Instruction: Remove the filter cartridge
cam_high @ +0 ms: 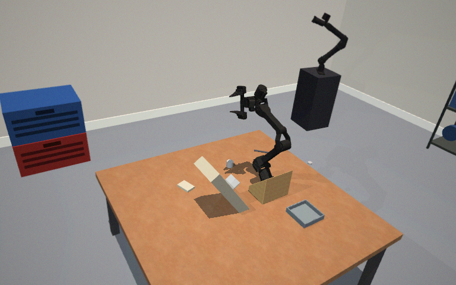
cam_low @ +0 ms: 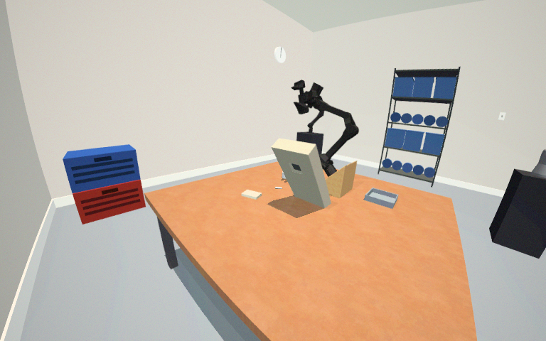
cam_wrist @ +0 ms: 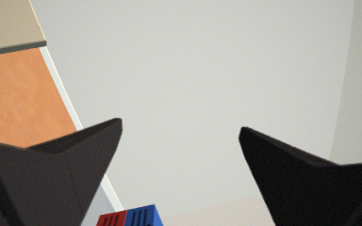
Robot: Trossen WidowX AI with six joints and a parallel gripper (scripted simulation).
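My gripper tip is now 160 mm short of the round white filter cartridge, 230 mm to the right of it and 300 mm above it. The rest, counted from my gripper tip: grey bracket: 70 mm ahead, 210 mm to the left, 390 mm below; then beige service panel: 120 mm ahead, 220 mm to the left, 370 mm below; then thin white pin: 60 mm ahead, 10 mm to the right, 520 mm below.
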